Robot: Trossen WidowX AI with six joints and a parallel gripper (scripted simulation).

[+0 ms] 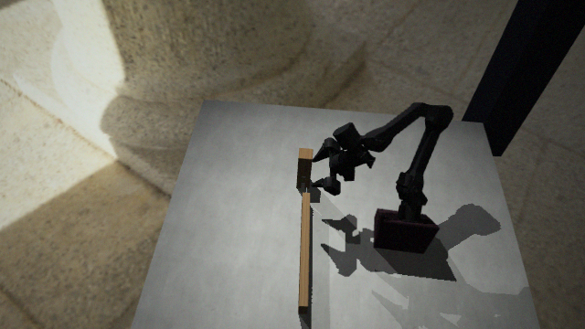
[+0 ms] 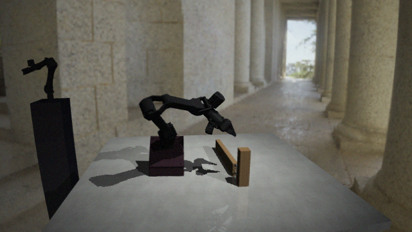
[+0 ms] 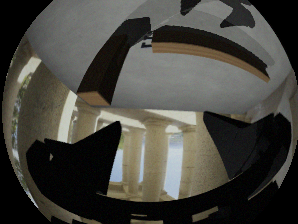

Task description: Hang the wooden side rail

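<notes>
Right now my gripper tip is 130 mm above the wooden headboard post, 110 mm to the left of it and 20 mm short of it.
</notes>
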